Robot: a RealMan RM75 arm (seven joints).
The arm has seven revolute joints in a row. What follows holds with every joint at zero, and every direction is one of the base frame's. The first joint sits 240.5 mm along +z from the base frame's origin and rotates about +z. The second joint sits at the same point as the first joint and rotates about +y. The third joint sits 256 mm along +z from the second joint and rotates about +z. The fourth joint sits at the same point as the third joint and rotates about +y. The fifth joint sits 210 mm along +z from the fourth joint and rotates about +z. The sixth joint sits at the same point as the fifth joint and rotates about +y. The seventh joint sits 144 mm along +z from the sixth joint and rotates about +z. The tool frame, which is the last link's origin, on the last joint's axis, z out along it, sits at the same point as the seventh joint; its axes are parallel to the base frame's.
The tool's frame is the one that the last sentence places.
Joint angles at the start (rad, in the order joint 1, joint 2, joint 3, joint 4, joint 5, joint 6, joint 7):
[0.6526, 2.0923, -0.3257, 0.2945, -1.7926, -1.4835, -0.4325]
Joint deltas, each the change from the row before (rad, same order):
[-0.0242, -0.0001, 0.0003, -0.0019, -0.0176, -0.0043, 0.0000]
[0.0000, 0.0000, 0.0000, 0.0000, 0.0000, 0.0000, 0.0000]
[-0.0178, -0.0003, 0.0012, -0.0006, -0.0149, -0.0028, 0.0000]
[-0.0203, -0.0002, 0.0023, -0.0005, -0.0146, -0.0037, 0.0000]
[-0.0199, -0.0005, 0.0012, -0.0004, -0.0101, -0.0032, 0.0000]
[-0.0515, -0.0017, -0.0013, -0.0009, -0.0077, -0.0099, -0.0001]
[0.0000, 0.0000, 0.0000, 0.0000, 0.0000, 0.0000, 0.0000]
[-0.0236, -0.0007, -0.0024, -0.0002, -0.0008, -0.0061, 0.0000]
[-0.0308, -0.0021, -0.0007, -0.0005, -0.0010, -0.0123, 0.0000]
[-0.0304, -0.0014, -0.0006, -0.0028, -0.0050, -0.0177, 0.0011]
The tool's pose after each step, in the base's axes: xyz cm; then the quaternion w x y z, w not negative. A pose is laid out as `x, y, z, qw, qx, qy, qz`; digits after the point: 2 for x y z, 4 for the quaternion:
20.74, 27.58, -10.60, 0.3935, -0.8350, -0.2063, 0.3247
20.74, 27.58, -10.60, 0.3935, -0.8350, -0.2063, 0.3247
21.17, 27.06, -10.66, 0.3912, -0.8374, -0.2031, 0.3231
21.63, 26.49, -10.71, 0.3899, -0.8397, -0.1986, 0.3216
22.10, 25.96, -10.73, 0.3899, -0.8418, -0.1933, 0.3195
23.34, 24.69, -10.64, 0.3956, -0.8453, -0.1756, 0.3132
23.34, 24.69, -10.64, 0.3956, -0.8453, -0.1756, 0.3132
23.89, 24.08, -10.58, 0.3986, -0.8465, -0.1672, 0.3107
24.56, 23.31, -10.40, 0.4043, -0.8466, -0.1567, 0.3087
25.14, 22.50, -10.19, 0.4089, -0.8457, -0.1482, 0.3092

